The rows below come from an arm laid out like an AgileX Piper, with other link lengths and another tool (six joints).
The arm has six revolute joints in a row. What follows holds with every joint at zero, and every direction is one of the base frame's. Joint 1 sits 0.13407 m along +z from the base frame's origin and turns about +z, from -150 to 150 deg. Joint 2 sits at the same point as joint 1 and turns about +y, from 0 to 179.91 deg. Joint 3 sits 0.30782 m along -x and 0.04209 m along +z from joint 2 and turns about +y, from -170 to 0 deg. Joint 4 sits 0.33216 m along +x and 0.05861 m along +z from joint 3 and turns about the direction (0.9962, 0, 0.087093), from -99.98 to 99.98 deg. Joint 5 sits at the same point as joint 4 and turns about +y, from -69.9 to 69.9 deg. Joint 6 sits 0.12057 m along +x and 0.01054 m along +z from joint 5 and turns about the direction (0.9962, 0, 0.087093), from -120 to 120 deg. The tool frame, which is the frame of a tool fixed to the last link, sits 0.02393 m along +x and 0.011 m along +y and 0.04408 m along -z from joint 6; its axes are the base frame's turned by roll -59.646, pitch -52.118 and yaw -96.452 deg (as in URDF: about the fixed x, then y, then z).
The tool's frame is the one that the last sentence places.
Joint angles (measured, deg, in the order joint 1, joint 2, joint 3, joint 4, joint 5, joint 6), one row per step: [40.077 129.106 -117.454 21.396 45.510 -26.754]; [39.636 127.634 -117.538 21.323 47.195 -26.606]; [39.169 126.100 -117.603 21.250 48.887 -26.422]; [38.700 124.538 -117.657 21.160 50.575 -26.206]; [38.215 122.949 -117.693 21.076 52.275 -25.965]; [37.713 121.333 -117.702 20.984 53.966 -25.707]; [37.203 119.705 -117.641 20.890 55.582 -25.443]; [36.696 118.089 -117.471 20.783 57.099 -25.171]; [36.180 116.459 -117.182 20.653 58.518 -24.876]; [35.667 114.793 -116.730 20.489 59.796 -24.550]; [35.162 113.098 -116.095 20.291 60.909 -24.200]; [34.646 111.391 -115.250 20.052 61.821 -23.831]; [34.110 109.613 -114.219 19.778 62.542 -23.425]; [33.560 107.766 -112.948 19.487 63.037 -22.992]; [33.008 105.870 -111.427 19.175 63.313 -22.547]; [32.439 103.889 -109.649 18.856 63.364 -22.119]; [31.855 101.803 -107.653 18.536 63.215 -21.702]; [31.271 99.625 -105.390 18.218 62.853 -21.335]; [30.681 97.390 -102.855 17.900 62.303 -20.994]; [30.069 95.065 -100.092 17.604 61.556 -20.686]
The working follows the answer.
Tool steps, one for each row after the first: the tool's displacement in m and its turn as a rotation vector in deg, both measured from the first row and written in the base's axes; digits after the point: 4 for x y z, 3 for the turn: [-0.0017 -0.0067 0.0149 0.029 0.092 0.067]; [-0.0036 -0.0139 0.0302 0.079 0.168 0.082]; [-0.0060 -0.0214 0.0455 0.123 0.226 0.067]; [-0.0089 -0.0294 0.0608 0.164 0.295 0.017]; [-0.0120 -0.0377 0.0760 0.193 0.353 -0.070]; [-0.0156 -0.0463 0.0906 0.217 0.395 -0.202]; [-0.0194 -0.0551 0.1043 0.204 0.450 -0.379]; [-0.0235 -0.0640 0.1170 0.164 0.511 -0.625]; [-0.0278 -0.0731 0.1289 0.103 0.566 -0.953]; [-0.0325 -0.0823 0.1398 0.022 0.615 -1.359]; [-0.0371 -0.0915 0.1492 -0.088 0.665 -1.875]; [-0.0418 -0.1009 0.1579 -0.171 0.669 -2.516]; [-0.0467 -0.1105 0.1656 -0.225 0.653 -3.275]; [-0.0516 -0.1200 0.1720 -0.278 0.635 -4.127]; [-0.0567 -0.1296 0.1772 -0.306 0.578 -5.058]; [-0.0621 -0.1393 0.1818 -0.282 0.457 -6.061]; [-0.0678 -0.1491 0.1851 -0.247 0.292 -7.091]; [-0.0737 -0.1589 0.1869 -0.232 0.146 -8.161]; [-0.0799 -0.1688 0.1876 -0.174 -0.044 -9.279]
Tool pose at each row, in the base's axes (x y z in m, rotation vector in deg; rounded; the steps above come from the unrounded poses): [0.4457 0.4251 0.2022 -119.466 -27.587 -25.582]; [0.4440 0.4184 0.2172 -119.429 -27.593 -25.449]; [0.4421 0.4112 0.2325 -119.386 -27.548 -25.368]; [0.4397 0.4037 0.2478 -119.356 -27.484 -25.322]; [0.4368 0.3958 0.2631 -119.342 -27.381 -25.284]; [0.4336 0.3874 0.2782 -119.349 -27.248 -25.278]; [0.4301 0.3788 0.2929 -119.375 -27.081 -25.315]; [0.4263 0.3701 0.3065 -119.451 -26.872 -25.357]; [0.4222 0.3611 0.3193 -119.578 -26.596 -25.429]; [0.4179 0.3520 0.3312 -119.747 -26.247 -25.552]; [0.4132 0.3428 0.3420 -119.961 -25.826 -25.724]; [0.4086 0.3336 0.3514 -120.235 -25.301 -25.955]; [0.4039 0.3242 0.3602 -120.515 -24.664 -26.310]; [0.3990 0.3146 0.3679 -120.798 -23.906 -26.761]; [0.3941 0.3051 0.3742 -121.102 -23.051 -27.266]; [0.3890 0.2955 0.3795 -121.396 -22.126 -27.864]; [0.3836 0.2858 0.3840 -121.647 -21.146 -28.578]; [0.3779 0.2760 0.3874 -121.881 -20.158 -29.356]; [0.3719 0.2662 0.3891 -122.140 -19.118 -30.133]; [0.3658 0.2563 0.3898 -122.356 -18.039 -30.991]

